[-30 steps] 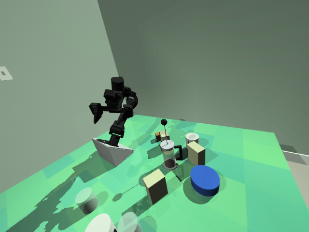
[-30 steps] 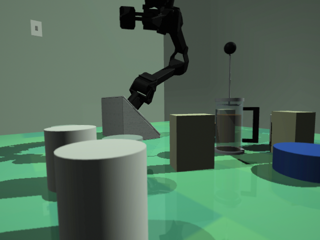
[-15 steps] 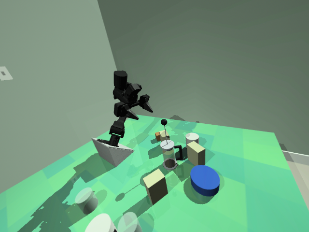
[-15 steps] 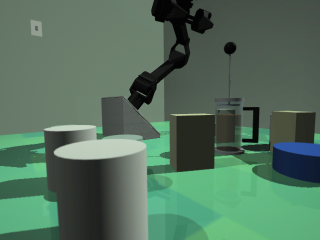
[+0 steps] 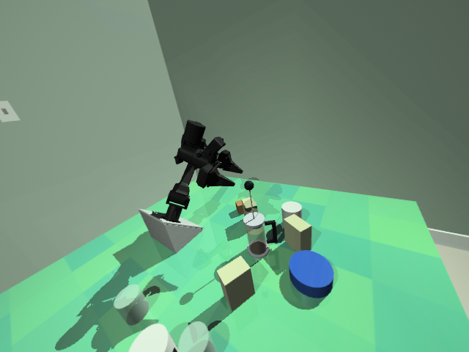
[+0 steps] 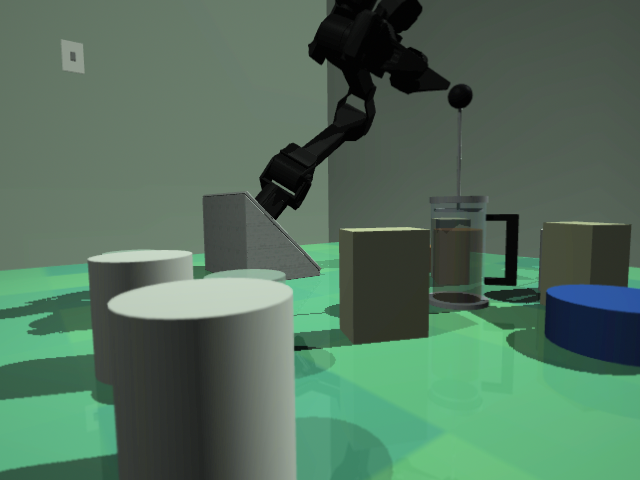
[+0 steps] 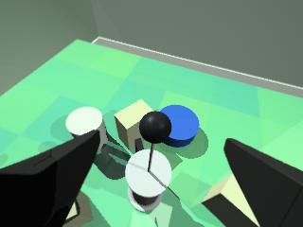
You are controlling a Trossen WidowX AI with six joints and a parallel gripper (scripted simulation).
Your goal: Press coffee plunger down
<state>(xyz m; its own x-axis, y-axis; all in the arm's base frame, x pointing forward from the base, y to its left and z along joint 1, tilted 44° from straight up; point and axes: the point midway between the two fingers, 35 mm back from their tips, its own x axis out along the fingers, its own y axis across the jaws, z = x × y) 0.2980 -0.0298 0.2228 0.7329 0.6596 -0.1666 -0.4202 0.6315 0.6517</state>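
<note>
Right now the glass coffee press is 40 mm ahead of my gripper tip, 30 mm to the left of it and 170 mm below it. Also, from my gripper tip: blue disc: 220 mm ahead, 20 mm to the left, 280 mm below.
</note>
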